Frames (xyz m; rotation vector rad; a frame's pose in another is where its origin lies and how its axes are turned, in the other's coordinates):
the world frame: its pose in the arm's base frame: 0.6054 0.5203 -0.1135 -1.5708 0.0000 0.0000
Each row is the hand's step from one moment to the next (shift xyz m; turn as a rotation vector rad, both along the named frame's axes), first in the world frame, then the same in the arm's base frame.
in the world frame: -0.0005 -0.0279 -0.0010 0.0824 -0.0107 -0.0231
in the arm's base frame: -0.0005 -0.0010 0.0279 0.0824 -0.0231 0.0107
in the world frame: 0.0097 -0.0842 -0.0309 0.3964 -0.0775 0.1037
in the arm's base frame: 0.0097 -0.0309 0.0842 0.3964 0.1037 0.0775
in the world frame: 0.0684 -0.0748 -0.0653 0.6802 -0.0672 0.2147
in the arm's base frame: 0.0684 -0.0653 0.0748 0.6802 0.2147 0.0672
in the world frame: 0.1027 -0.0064 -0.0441 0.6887 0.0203 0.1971
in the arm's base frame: 0.1027 -0.0441 0.0064 0.6887 0.1971 -0.0203
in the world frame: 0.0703 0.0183 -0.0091 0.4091 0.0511 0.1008
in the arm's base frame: 0.0703 -0.0091 -0.0183 0.4091 0.1008 -0.0511
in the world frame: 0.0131 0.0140 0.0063 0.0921 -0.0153 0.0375
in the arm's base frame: 0.0131 0.0063 -0.0140 0.0921 0.0375 0.0153
